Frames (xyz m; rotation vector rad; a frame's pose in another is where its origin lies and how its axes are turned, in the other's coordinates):
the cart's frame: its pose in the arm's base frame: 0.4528 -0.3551 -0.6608 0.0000 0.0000 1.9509
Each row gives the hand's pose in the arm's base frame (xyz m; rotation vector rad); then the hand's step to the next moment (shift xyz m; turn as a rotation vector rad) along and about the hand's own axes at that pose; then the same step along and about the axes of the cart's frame.
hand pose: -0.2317 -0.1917 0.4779 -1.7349 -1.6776 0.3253
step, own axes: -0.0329 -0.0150 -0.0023 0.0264 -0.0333 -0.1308
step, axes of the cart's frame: -0.0253 0.0259 0.0018 -0.0370 -0.0477 0.1236
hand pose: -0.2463 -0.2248 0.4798 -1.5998 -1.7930 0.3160
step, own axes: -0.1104 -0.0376 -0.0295 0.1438 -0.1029 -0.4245
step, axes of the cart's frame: -0.1068 0.0549 0.0070 -0.0700 -0.1798 0.4174
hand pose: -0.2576 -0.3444 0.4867 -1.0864 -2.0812 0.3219
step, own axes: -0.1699 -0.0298 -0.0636 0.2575 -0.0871 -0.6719
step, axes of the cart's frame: -0.1804 -0.0231 -0.0267 -0.0591 -0.3424 0.6361
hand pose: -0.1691 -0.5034 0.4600 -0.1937 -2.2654 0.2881
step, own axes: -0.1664 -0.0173 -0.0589 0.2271 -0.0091 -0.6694
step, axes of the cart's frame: -0.1000 -0.1236 -0.0786 -0.0042 -0.3872 0.5914
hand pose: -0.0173 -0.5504 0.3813 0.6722 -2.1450 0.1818
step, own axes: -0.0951 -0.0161 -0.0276 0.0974 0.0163 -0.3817
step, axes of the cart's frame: 0.0044 -0.0815 -0.0584 0.0248 -0.2364 0.3146
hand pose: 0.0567 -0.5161 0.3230 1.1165 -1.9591 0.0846
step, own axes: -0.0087 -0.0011 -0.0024 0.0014 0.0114 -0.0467
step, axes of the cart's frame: 0.0042 -0.0064 -0.0050 0.0165 -0.0295 0.0342
